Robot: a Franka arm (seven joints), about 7 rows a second.
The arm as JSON. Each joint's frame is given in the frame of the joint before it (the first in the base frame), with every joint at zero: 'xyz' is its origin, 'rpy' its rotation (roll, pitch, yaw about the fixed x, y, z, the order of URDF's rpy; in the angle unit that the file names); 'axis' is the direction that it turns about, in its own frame. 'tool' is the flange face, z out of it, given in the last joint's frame.
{
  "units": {
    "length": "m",
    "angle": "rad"
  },
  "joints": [
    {
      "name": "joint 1",
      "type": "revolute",
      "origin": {
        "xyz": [
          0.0,
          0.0,
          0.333
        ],
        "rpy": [
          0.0,
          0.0,
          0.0
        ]
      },
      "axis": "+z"
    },
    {
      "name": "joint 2",
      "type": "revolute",
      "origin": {
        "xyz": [
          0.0,
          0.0,
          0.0
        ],
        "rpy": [
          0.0,
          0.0,
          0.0
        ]
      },
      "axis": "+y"
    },
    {
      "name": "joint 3",
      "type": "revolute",
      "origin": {
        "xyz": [
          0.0,
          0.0,
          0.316
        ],
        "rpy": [
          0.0,
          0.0,
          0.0
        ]
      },
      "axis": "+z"
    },
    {
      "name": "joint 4",
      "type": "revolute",
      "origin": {
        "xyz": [
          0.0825,
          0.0,
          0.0
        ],
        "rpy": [
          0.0,
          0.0,
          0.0
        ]
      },
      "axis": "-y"
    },
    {
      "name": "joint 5",
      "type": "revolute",
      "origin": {
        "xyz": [
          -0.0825,
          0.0,
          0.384
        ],
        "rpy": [
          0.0,
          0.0,
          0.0
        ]
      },
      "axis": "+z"
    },
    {
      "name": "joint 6",
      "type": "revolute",
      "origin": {
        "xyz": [
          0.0,
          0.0,
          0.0
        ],
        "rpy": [
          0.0,
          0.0,
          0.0
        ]
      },
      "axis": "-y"
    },
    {
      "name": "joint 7",
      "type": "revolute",
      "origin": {
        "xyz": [
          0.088,
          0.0,
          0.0
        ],
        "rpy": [
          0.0,
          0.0,
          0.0
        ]
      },
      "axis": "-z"
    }
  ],
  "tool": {
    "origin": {
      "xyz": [
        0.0,
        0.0,
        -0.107
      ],
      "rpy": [
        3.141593,
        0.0,
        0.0
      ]
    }
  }
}
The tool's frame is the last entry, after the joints.
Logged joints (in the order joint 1, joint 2, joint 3, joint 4, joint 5, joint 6, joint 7), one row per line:
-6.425 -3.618 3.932 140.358 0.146 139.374 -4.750
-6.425 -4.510 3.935 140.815 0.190 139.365 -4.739
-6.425 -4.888 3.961 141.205 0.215 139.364 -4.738
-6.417 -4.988 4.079 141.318 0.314 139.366 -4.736
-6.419 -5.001 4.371 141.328 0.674 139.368 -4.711
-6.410 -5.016 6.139 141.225 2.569 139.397 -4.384
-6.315 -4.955 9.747 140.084 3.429 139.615 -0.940
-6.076 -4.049 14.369 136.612 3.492 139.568 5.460
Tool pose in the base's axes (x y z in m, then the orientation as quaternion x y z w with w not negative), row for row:
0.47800 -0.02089 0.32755 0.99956 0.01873 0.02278 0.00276
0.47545 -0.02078 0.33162 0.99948 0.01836 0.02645 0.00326
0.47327 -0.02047 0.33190 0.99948 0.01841 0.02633 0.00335
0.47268 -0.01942 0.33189 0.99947 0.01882 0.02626 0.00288
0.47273 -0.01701 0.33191 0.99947 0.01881 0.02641 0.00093
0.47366 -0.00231 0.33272 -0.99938 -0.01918 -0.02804 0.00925
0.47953 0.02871 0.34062 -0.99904 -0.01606 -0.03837 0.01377
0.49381 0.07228 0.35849 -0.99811 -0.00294 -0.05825 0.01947
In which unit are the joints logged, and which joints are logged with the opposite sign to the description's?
The joints are logged in degrees. Opposite sign: joint 4.
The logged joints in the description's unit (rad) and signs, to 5 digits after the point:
-0.11214 -0.06315 0.06863 -2.44971 0.00255 2.43254 -0.08290
-0.11214 -0.07871 0.06868 -2.45769 0.00332 2.43238 -0.08271
-0.11214 -0.08531 0.06913 -2.46449 0.00375 2.43236 -0.08269
-0.11200 -0.08706 0.07119 -2.46646 0.00548 2.43240 -0.08266
-0.11203 -0.08728 0.07629 -2.46664 0.01176 2.43243 -0.08222
-0.11188 -0.08755 0.10715 -2.46484 0.04484 2.43294 -0.07652
-0.11022 -0.08648 0.17012 -2.44493 0.05985 2.43674 -0.01641
-0.10605 -0.07067 0.25079 -2.38433 0.06095 2.43592 0.09529

